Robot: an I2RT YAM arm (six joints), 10 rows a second.
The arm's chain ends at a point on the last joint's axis. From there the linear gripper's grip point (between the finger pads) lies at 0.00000 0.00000 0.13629 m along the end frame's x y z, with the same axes.
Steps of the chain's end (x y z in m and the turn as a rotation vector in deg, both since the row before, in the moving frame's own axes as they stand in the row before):
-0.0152, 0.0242, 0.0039, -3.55, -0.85, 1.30
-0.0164, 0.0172, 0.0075, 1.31, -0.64, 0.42
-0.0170, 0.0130, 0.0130, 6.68, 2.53, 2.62
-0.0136, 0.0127, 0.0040, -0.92, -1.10, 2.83
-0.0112, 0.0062, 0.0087, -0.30, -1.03, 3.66
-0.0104, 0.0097, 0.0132, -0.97, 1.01, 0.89
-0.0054, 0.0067, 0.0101, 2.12, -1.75, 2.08
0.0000, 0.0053, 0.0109, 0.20, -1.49, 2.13
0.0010, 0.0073, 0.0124, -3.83, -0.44, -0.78
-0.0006, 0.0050, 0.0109, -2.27, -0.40, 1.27
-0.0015, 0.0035, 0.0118, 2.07, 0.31, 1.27
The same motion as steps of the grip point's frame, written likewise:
-0.0173, 0.0326, 0.0036, -3.55, -0.85, 1.30
-0.0179, 0.0141, 0.0075, 1.31, -0.64, 0.42
-0.0106, -0.0027, 0.0119, 6.68, 2.53, 2.62
-0.0163, 0.0148, 0.0040, -0.92, -1.10, 2.83
-0.0137, 0.0068, 0.0087, -0.30, -1.03, 3.66
-0.0080, 0.0120, 0.0132, -0.97, 1.01, 0.89
-0.0095, 0.0016, 0.0099, 2.12, -1.75, 2.08
-0.0035, 0.0048, 0.0109, 0.20, -1.49, 2.13
0.0000, 0.0164, 0.0121, -3.83, -0.44, -0.78
-0.0016, 0.0104, 0.0108, -2.27, -0.40, 1.27
-0.0007, -0.0014, 0.0117, 2.07, 0.31, 1.27

